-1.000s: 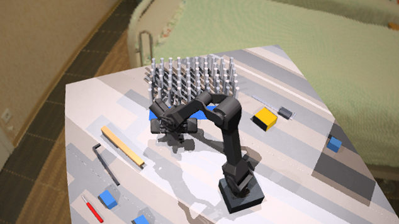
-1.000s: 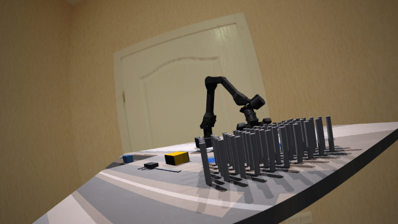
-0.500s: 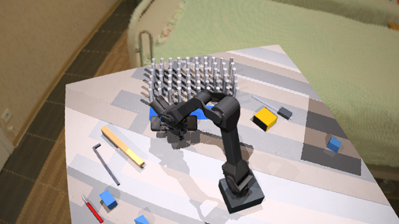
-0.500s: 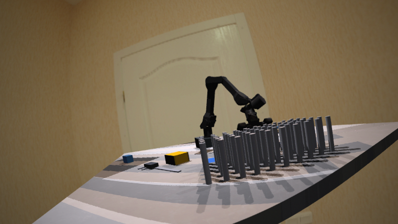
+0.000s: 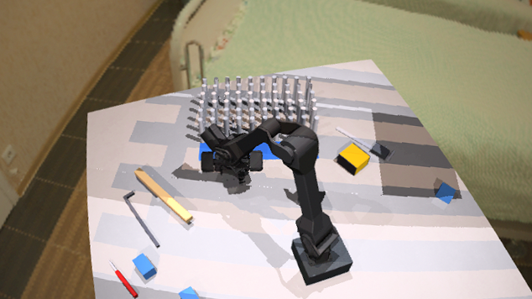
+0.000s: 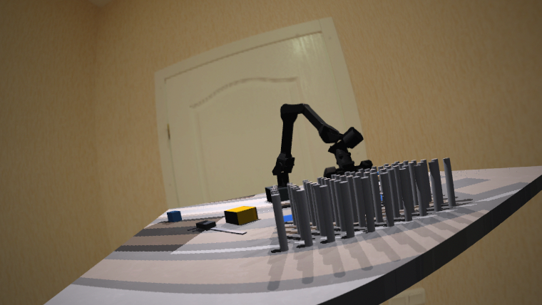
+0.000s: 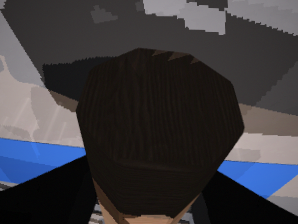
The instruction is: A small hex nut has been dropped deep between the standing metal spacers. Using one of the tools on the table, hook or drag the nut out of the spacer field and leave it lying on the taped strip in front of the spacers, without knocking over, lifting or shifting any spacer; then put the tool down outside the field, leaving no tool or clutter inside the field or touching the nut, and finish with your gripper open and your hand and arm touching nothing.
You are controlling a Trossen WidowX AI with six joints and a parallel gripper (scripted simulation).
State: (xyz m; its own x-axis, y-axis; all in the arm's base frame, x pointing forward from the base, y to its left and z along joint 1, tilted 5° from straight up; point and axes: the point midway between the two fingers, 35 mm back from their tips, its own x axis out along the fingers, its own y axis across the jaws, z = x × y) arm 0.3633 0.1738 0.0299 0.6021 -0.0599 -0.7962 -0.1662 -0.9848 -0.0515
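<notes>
Now: the blue taped strip 10 cm to the right of my gripper tip, 7 cm ahead of it and 3 cm below it. Also, from my gripper tip: brown-handled tool 10 cm ahead, 2 cm to the right; then hex nut 24 cm ahead, 4 cm to the right, 3 cm below; then red-handled tool 40 cm to the left, 32 cm behind, 2 cm below.
</notes>
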